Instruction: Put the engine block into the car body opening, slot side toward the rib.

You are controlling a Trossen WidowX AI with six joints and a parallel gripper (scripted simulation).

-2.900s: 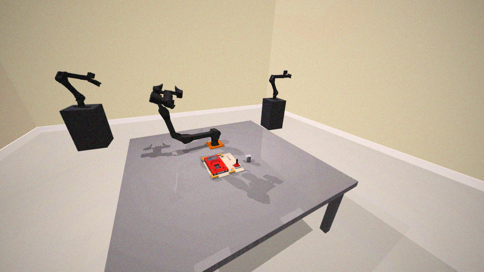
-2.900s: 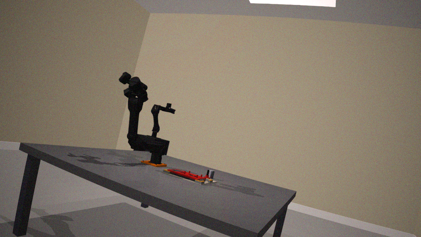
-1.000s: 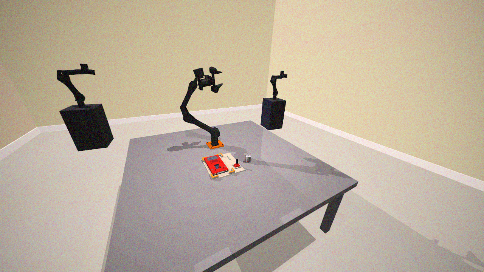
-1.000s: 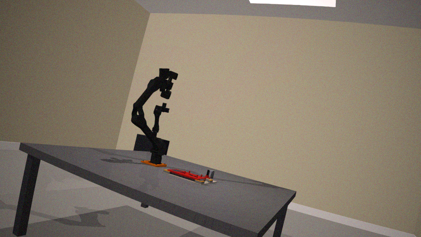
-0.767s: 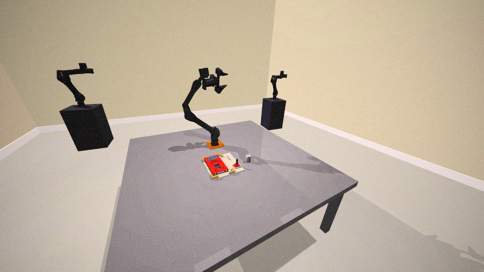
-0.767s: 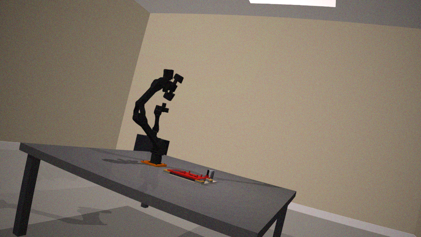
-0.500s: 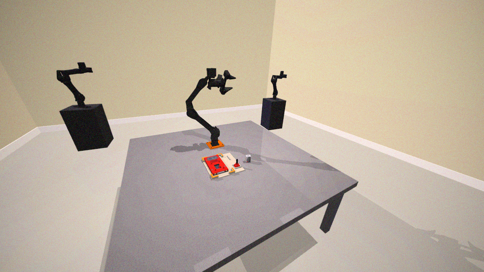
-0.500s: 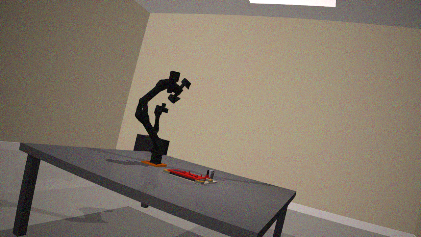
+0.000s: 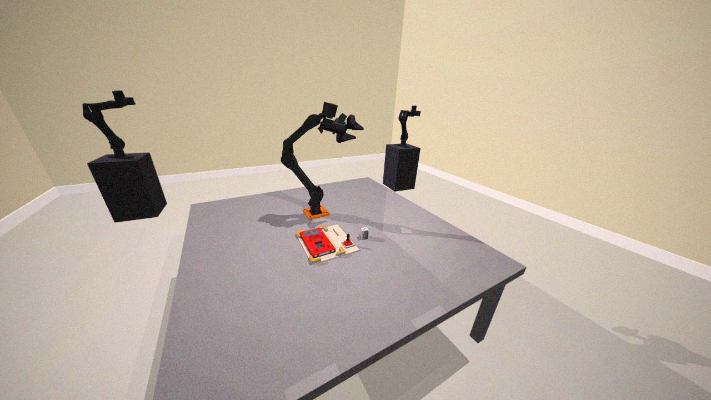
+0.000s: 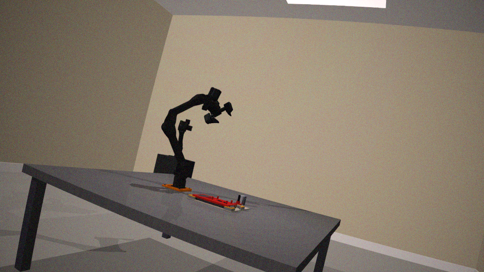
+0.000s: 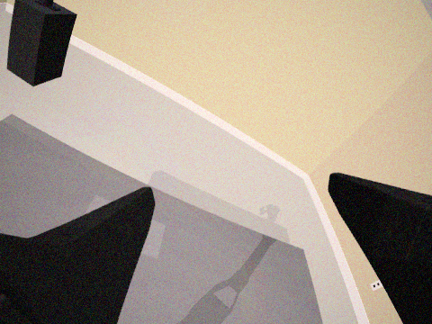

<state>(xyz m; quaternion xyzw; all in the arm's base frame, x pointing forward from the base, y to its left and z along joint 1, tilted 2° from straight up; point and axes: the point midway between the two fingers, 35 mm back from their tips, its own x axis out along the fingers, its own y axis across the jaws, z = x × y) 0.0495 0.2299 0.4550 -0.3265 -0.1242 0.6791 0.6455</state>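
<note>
Now: the engine block 28 cm ahead of my gripper tip, 8 cm to the right of it and 44 cm below it.
</note>
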